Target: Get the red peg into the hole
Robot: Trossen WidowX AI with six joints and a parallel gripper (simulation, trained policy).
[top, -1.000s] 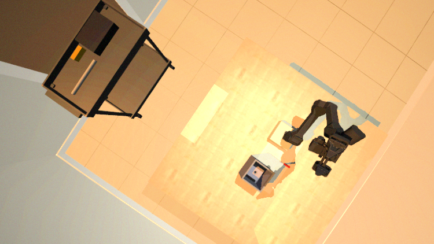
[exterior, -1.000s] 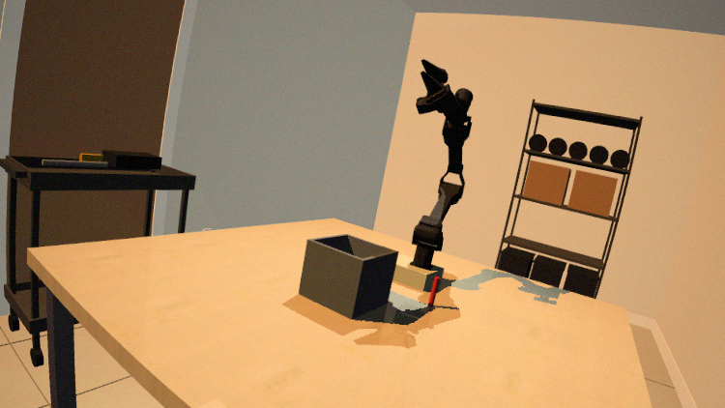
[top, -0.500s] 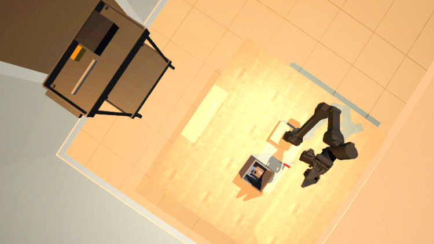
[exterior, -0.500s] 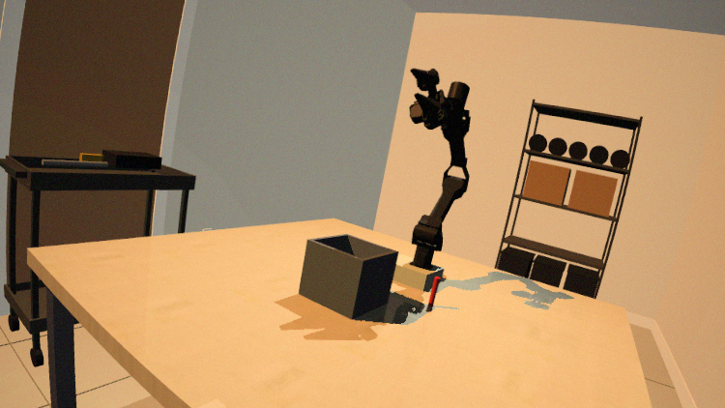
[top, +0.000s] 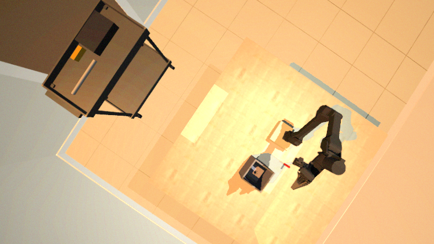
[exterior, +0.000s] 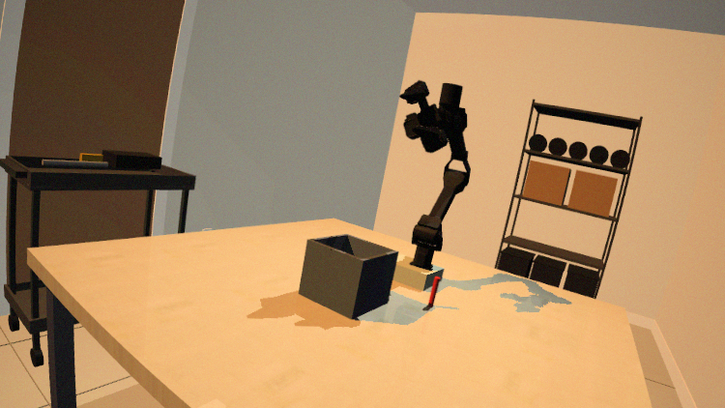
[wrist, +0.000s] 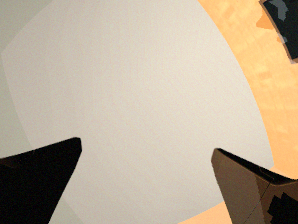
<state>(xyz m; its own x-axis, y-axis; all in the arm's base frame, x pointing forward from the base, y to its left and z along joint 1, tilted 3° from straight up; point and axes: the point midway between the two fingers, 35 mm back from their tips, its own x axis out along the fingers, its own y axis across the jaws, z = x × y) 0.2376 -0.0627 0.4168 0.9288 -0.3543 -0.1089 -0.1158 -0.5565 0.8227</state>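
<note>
Now: the red peg 430 mm below my gripper tip, 150 mm to the left of it and 60 mm behind it. Also, from my gripper tip: grey plate (430 mm below, 80 mm ahead, 40 mm to the right).
</note>
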